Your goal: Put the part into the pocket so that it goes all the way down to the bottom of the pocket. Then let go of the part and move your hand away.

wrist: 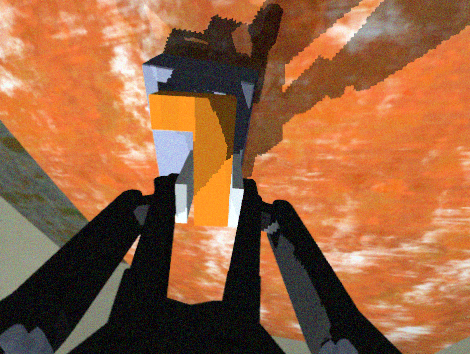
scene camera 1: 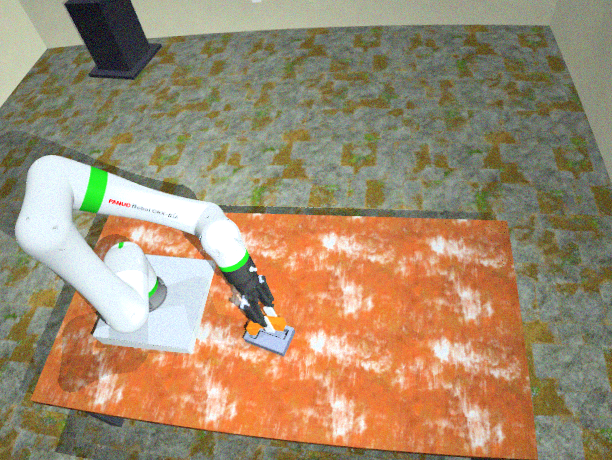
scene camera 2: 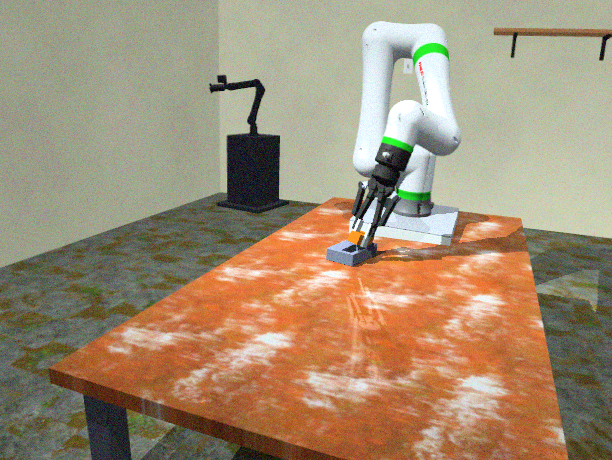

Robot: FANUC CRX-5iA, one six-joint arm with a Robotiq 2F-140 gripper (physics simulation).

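Seen in the pictures: gripper, fingertip midpoint: (wrist: 214,166) (scene camera 1: 273,326) (scene camera 2: 357,244); arm's base at its link origin: (scene camera 2: 410,211).
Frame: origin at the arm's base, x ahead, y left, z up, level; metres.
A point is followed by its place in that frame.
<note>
The orange L-shaped part (scene camera 1: 277,323) {x 0.499, y 0.005, z 0.037 m} (scene camera 2: 356,237) {x 0.513, y 0.019, z 0.025 m} (wrist: 210,150) {x 0.440, y 0.013, z 0.018 m} is held between the white fingertips of my gripper (scene camera 1: 270,320) {x 0.477, y 0.008, z -0.007 m} (scene camera 2: 363,233) (wrist: 214,166) {x 0.477, y 0.008, z -0.007 m}, which is shut on it. The grey-blue block (scene camera 1: 272,345) {x 0.491, y -0.049, z -0.017 m} (scene camera 2: 342,256) {x 0.536, y -0.010, z -0.031 m} (wrist: 190,75) {x 0.398, y -0.011, z -0.018 m} with the pocket lies on the table under the part. The gripper leans down to the block from the robot's side. In scene camera 2, the dark pocket opening shows beside the lower edge of the part, and most of the part stands above the rim. The part and fingers hide much of the pocket; whether the part touches the block cannot be told.
The block lies on the orange and white table (scene camera 1: 400,310) {x 0.851, y 0.182, z -0.053 m} (scene camera 2: 300,320) {x 0.903, y 0.079, z -0.053 m} (wrist: 375,175) {x 0.496, y 0.175, z -0.054 m}, close to the robot's pale base plate (scene camera 1: 175,320) {x 0.146, y -0.059, z -0.006 m} (scene camera 2: 435,230) {x 0.150, y 0.141, z -0.016 m}. A dark pedestal (scene camera 1: 107,40) (scene camera 2: 253,167) stands on the floor away from the table.
</note>
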